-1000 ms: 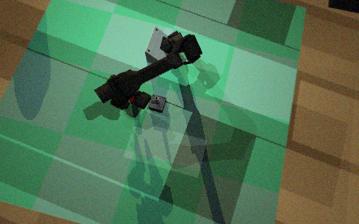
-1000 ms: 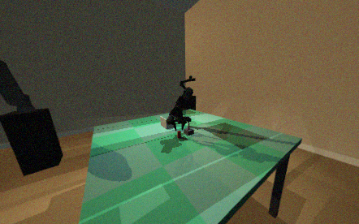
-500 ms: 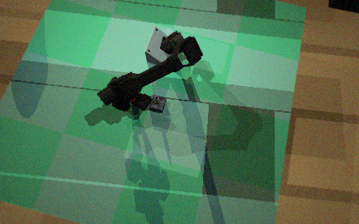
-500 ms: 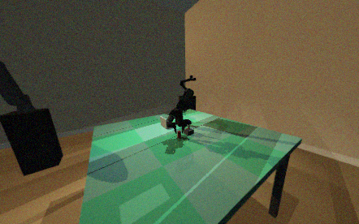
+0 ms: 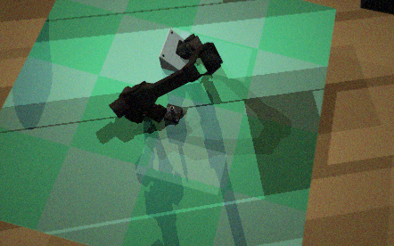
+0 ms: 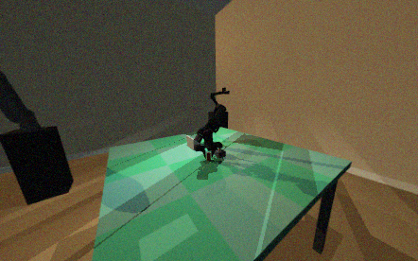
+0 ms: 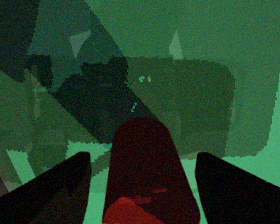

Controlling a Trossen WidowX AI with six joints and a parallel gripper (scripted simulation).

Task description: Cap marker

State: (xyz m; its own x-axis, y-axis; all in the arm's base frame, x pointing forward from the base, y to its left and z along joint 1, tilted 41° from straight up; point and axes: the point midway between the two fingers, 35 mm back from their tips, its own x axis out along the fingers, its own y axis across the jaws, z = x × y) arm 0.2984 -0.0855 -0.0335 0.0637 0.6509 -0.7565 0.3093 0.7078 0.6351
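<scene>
The holder block is 11 cm to the left of my gripper tip and 1 cm behind it. The rest, counted from my gripper tip: red cap 1 cm above.
</scene>
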